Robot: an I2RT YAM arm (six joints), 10 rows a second.
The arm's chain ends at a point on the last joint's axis. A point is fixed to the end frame.
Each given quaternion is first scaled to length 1.
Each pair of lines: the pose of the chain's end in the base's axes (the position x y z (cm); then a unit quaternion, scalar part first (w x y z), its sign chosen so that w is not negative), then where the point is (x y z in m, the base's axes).
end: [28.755 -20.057 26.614 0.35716 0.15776 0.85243 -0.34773]
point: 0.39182 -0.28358 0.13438
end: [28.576 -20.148 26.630 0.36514 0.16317 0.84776 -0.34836]
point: 0.39224 -0.28547 0.13695
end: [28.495 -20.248 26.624 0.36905 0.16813 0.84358 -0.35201]
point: 0.39214 -0.28838 0.13874
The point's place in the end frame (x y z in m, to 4 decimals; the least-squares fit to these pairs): 0.0205 0.0584 0.1769
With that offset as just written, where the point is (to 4 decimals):
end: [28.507 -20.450 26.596 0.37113 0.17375 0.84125 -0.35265]
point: 0.3926 -0.2913 0.1394
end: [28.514 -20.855 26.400 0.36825 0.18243 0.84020 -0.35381]
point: 0.3913 -0.2967 0.1372
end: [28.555 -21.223 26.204 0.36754 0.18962 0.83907 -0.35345]
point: 0.3912 -0.3010 0.1352
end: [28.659 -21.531 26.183 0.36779 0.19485 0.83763 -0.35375]
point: 0.3921 -0.3048 0.1354
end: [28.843 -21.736 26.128 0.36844 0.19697 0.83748 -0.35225]
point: 0.3941 -0.3066 0.1348
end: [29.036 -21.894 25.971 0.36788 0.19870 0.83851 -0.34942]
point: 0.3961 -0.3074 0.1327
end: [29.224 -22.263 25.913 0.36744 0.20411 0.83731 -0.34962]
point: 0.3976 -0.3117 0.1323
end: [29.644 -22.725 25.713 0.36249 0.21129 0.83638 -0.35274]
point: 0.3996 -0.3181 0.1297
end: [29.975 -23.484 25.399 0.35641 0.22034 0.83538 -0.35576]
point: 0.4004 -0.3275 0.1259
